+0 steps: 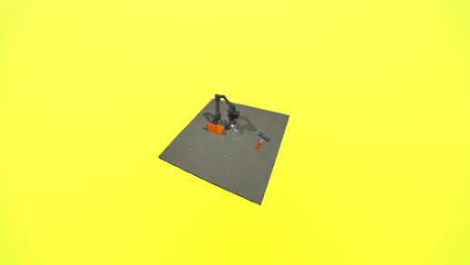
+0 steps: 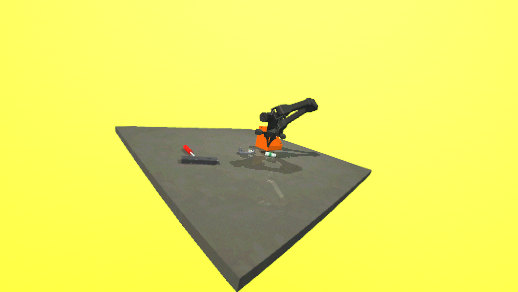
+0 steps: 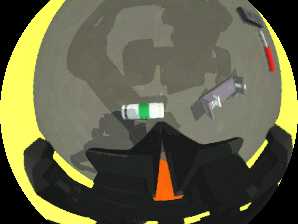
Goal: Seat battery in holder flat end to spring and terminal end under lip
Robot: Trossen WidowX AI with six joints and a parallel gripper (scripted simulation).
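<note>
Right now the battery is 20 mm behind my gripper tip, 20 mm to the left of it and 40 mm below it.
</note>
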